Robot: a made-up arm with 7 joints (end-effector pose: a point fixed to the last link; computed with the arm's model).
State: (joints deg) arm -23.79 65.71 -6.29 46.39 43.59 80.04 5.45
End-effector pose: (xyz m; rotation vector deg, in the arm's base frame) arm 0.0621 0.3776 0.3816 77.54 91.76 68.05
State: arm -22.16 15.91 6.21 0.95 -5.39 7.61 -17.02
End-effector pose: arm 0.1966 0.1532 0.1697 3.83 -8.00 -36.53
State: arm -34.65 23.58 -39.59 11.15 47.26 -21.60 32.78
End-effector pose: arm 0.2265 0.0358 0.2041 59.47 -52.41 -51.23
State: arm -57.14 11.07 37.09 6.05 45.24 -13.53 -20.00
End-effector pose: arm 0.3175 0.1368 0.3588 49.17 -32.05 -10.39
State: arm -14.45 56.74 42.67 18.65 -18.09 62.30 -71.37
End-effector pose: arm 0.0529 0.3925 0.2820 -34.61 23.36 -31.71
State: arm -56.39 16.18 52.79 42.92 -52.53 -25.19 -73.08
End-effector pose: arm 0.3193 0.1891 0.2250 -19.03 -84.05 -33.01
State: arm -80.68 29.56 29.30 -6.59 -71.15 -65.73 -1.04
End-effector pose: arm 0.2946 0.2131 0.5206 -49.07 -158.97 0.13
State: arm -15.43 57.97 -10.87 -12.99 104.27 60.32 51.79
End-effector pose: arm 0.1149 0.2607 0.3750 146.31 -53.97 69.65
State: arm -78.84 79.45 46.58 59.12 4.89 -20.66 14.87
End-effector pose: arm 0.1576 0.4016 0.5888 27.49 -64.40 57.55
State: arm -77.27 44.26 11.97 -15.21 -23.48 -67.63 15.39
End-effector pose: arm 0.2078 0.1728 0.5603 13.86 -160.43 -22.70
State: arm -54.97 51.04 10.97 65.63 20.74 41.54 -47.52
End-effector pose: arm 0.2109 0.3420 0.3216 -6.02 55.60 -10.61
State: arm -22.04 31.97 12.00 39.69 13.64 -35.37 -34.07
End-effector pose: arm 0.1809 0.2518 0.2023 33.33 5.52 -53.54
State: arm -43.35 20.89 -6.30 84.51 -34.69 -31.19 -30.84
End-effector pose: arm 0.2270 0.1951 0.1419 -14.47 6.31 -27.93
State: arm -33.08 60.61 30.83 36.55 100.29 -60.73 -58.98
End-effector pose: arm 0.2338 0.3074 0.3443 92.67 95.65 -77.09
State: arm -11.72 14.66 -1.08 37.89 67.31 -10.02 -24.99
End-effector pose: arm 0.1082 0.1364 0.0996 53.96 50.83 -71.60
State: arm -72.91 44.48 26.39 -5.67 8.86 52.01 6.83
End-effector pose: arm 0.3099 0.2631 0.4854 18.29 -32.06 24.14
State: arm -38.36 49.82 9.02 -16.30 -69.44 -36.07 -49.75
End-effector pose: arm 0.2431 0.2589 0.4149 13.06 -89.71 -80.35
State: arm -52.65 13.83 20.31 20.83 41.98 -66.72 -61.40
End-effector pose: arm 0.2987 0.0714 0.3563 88.31 -33.59 -83.62
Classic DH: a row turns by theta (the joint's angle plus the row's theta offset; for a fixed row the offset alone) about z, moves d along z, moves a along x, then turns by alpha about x. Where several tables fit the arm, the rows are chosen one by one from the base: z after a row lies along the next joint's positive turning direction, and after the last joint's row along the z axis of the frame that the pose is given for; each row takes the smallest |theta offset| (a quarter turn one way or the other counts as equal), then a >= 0, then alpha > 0; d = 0 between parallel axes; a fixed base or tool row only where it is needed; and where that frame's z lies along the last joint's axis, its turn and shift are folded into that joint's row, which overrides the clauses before.
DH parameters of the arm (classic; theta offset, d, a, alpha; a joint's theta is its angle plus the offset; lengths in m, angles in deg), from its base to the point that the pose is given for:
base (fixed): -4.07 0.4807 -0.0206 -74.51
joint 1: -75.12 0.0221 -0.0371 -90
joint 2: 74 0.0143 -0.0233 90
joint 3: 90 -0.2724 0.0139 -90
joint 4: 90 -0.0103 0.0288 90
joint 5: 0 0.0634 -0.0134 -90
joint 6: -90 0.0341 0.0865 90
joint 7: 62.91 -0.0453 -0.01 -11.84
tool (fixed): -83.3 0.018 0 0

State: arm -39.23 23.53 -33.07 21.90 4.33 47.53 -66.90
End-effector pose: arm 0.2470 0.1582 0.1697 -4.36 67.92 -86.35
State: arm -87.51 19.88 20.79 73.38 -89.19 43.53 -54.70
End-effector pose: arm 0.3929 0.0011 0.3758 -109.53 -40.56 -78.06
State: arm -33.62 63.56 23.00 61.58 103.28 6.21 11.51
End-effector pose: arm 0.1731 0.3885 0.3662 122.03 70.72 6.99
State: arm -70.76 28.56 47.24 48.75 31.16 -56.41 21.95
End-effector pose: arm 0.3523 0.1924 0.4403 31.99 -73.21 23.16
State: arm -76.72 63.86 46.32 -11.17 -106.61 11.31 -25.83
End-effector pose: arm 0.2127 0.2684 0.6220 -8.75 -112.28 -85.98
